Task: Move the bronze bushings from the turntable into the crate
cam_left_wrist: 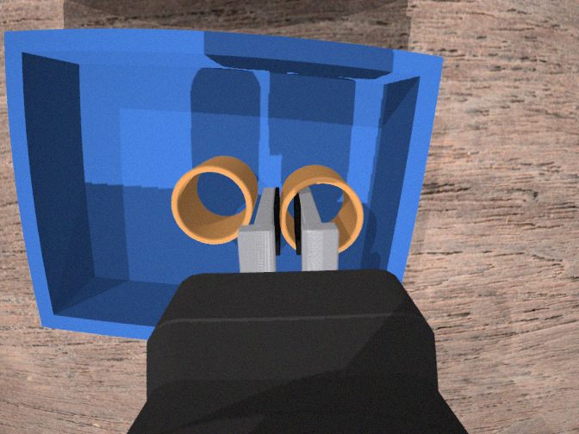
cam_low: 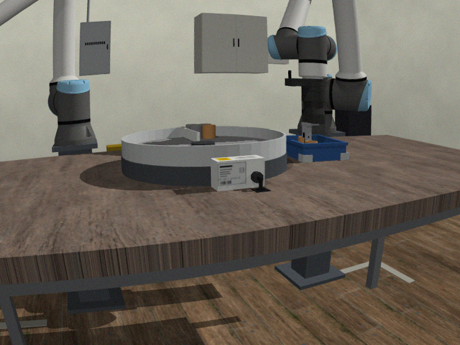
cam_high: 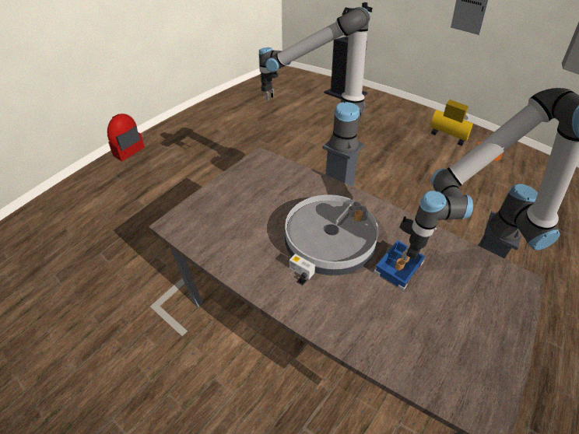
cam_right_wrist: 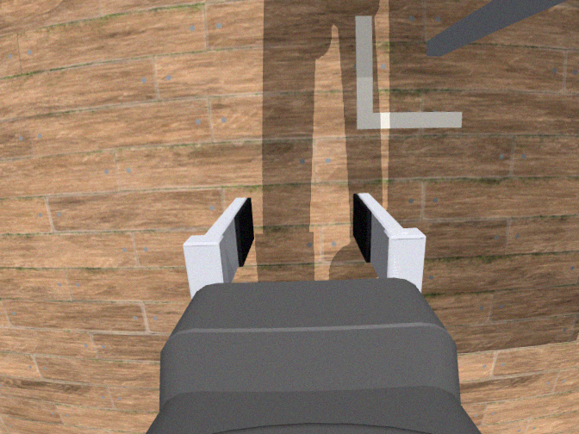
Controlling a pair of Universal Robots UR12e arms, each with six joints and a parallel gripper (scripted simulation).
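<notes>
Right now my left hand is 40 mm short of the blue crate and 20 mm above it. From my left hand the other things lie so: turntable: 340 mm to the right, 100 mm ahead, 10 mm above.
</notes>
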